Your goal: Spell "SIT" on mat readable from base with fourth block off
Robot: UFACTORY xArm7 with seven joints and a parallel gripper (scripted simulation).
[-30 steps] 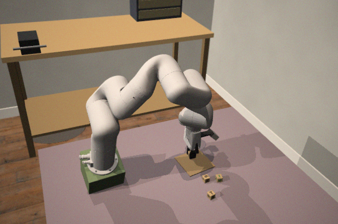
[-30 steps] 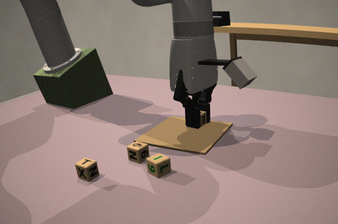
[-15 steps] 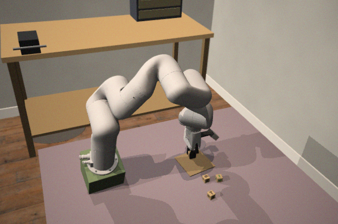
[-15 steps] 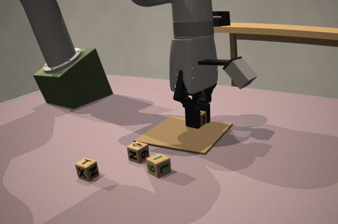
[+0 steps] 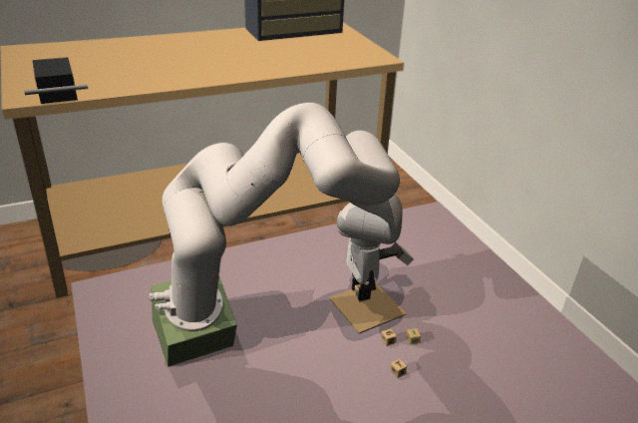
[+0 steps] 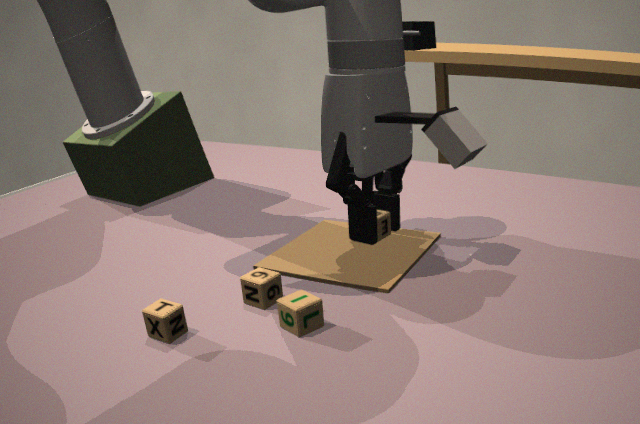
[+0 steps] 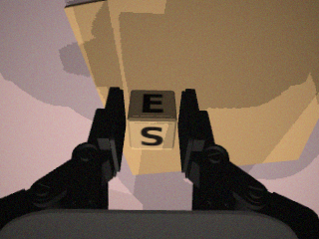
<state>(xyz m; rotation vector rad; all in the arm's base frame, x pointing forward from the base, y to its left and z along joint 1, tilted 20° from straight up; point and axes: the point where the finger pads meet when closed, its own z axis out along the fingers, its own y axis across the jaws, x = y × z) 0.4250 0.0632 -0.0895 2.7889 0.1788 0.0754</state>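
Now: hand 40 mm to the left of the tan mat and 20 mm above it. From my hand the other things lie so: wooden block 10 mm ahead, 260 mm to the right, 10 mm below.
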